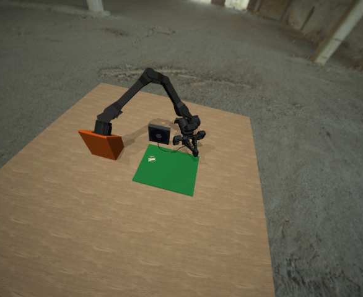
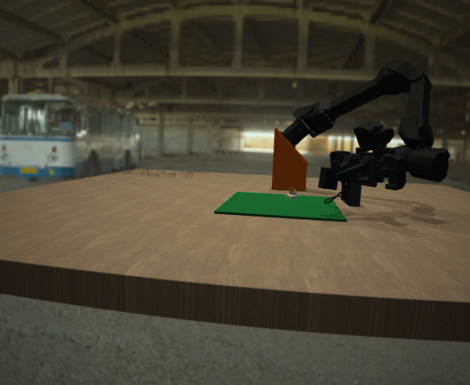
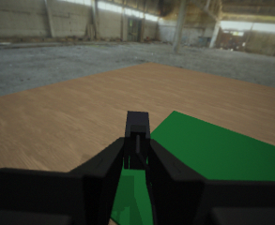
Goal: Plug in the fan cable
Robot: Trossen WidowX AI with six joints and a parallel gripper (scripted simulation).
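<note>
Right now my gripper tip is 110 mm past the green board, 100 mm to the left of it and 90 mm above it. From my gripper tip the other things lie so: black plug (10 mm to the right); then white four-pin fan header (210 mm behind, 80 mm to the right, 80 mm below); then black fan (220 mm behind, 60 mm to the left, 20 mm below).
</note>
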